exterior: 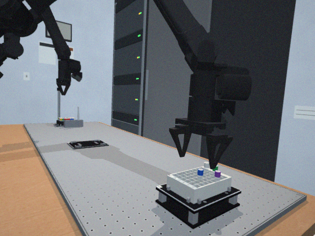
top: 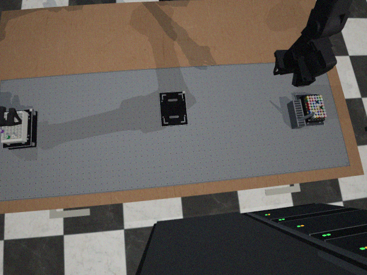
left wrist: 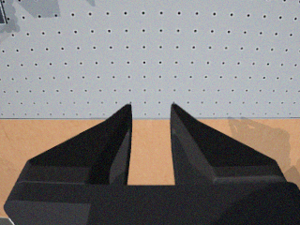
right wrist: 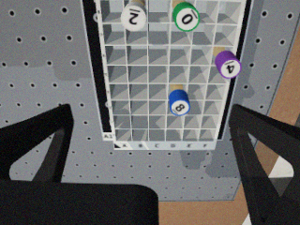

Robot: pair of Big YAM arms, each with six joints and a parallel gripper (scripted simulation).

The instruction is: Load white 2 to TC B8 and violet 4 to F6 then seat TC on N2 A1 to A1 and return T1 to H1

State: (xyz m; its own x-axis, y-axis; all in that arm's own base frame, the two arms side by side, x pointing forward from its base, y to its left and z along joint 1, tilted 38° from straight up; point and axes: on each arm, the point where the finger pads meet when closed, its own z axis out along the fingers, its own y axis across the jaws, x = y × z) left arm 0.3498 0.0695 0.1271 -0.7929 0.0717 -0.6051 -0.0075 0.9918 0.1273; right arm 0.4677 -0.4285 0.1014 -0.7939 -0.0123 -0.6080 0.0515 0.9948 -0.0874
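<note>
Now: right hand 1 cm to the left of the tube carrier TC and 5 cm above it. Round my right hand: raised nest N2 (1 cm to the right, 7 cm below); then grey holder H1 (2 cm ahead, 122 cm to the left, 9 cm below).
</note>
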